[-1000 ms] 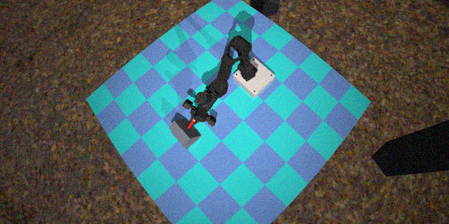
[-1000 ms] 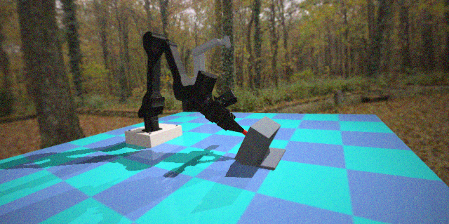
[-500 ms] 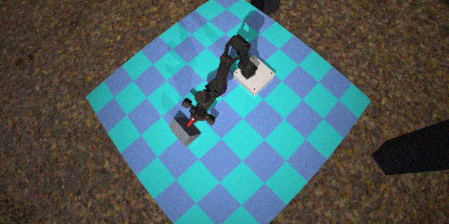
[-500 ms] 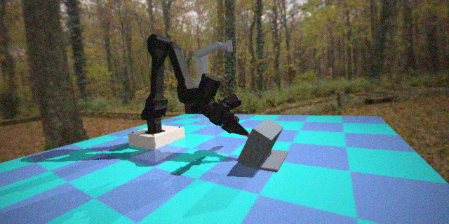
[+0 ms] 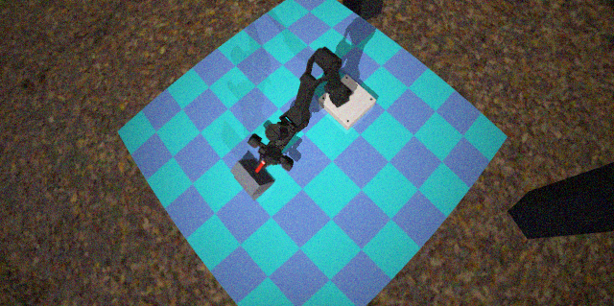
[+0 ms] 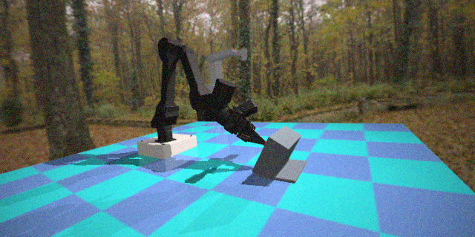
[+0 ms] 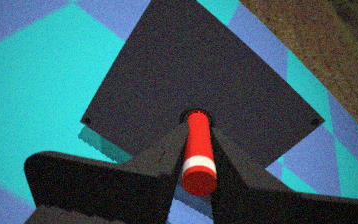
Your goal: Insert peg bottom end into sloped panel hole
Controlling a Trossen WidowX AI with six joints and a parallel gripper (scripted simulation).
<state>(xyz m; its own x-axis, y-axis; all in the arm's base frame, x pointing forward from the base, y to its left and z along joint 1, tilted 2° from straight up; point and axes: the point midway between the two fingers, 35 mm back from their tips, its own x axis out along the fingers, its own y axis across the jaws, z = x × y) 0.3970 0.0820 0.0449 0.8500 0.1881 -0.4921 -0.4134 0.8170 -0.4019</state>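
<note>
Right now the red peg is 10 mm behind my gripper tip and 10 mm above it. The rest, counted from my gripper tip: grey sloped panel 40 mm ahead, 10 mm to the left, 20 mm below.
</note>
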